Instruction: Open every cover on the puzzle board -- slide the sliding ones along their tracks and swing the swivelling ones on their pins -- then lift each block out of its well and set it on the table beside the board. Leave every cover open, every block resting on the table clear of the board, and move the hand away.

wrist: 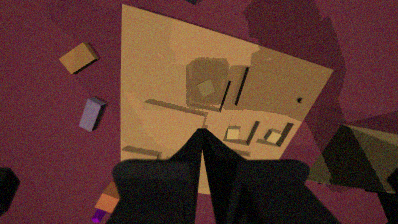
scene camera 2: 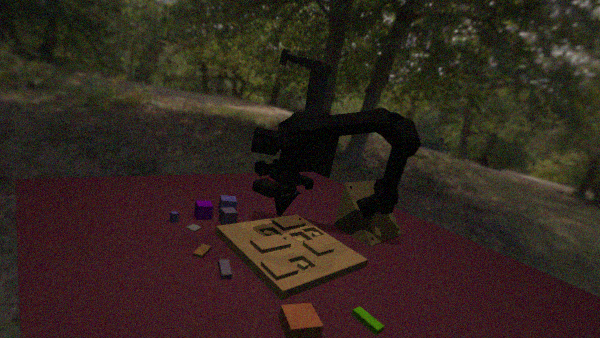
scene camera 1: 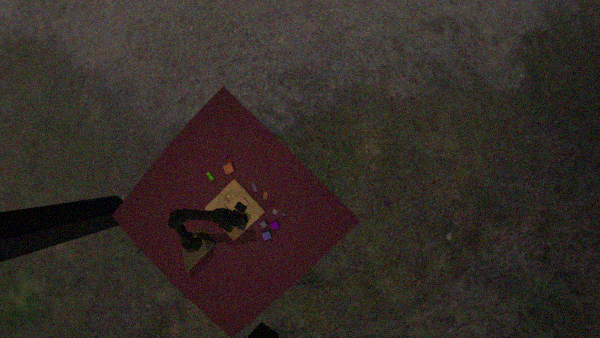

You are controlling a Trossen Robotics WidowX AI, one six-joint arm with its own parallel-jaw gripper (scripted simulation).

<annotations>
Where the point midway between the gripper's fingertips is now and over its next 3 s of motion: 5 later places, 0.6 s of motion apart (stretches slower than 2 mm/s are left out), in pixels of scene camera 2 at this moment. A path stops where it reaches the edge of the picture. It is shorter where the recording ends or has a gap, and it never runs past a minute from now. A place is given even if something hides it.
My gripper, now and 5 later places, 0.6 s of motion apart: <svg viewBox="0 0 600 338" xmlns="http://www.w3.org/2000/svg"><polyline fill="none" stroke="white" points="279,214 309,212 319,222 316,231 314,232 312,232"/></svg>
</annotations>
